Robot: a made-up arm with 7 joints. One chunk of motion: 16 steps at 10 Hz.
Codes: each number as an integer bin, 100 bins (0 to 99) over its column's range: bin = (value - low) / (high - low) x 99, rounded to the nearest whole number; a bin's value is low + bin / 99 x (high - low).
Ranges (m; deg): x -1.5..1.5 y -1.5..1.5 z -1.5..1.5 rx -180..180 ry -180..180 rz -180..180
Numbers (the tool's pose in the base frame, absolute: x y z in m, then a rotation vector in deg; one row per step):
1: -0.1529 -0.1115 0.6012 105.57 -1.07 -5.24
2: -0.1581 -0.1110 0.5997 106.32 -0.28 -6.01
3: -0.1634 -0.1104 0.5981 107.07 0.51 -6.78
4: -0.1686 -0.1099 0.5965 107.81 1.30 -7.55
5: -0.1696 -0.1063 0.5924 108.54 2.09 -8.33
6: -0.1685 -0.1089 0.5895 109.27 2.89 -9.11
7: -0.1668 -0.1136 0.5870 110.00 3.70 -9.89
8: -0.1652 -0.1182 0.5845 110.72 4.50 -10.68
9: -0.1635 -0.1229 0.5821 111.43 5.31 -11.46
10: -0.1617 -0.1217 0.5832 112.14 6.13 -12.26
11: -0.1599 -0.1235 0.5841 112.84 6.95 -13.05
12: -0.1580 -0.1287 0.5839 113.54 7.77 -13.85
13: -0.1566 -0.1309 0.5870 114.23 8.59 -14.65
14: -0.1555 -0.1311 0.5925 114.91 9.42 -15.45
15: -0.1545 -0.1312 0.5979 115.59 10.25 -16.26
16: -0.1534 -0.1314 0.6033 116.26 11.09 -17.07
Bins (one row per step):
1: 44 46 69 79 49 48
2: 44 46 69 79 49 48
3: 44 46 69 79 50 48
4: 44 46 69 79 50 47
5: 44 46 69 79 50 47
6: 44 46 69 80 50 47
7: 44 46 69 80 51 47
8: 44 46 69 80 51 47
9: 44 45 69 80 51 46
10: 44 45 69 80 51 46
11: 44 45 69 81 51 46
12: 44 45 69 81 52 46
13: 44 45 69 81 52 45
14: 44 45 69 81 52 45
15: 44 45 69 81 52 45
16: 44 45 69 81 53 45

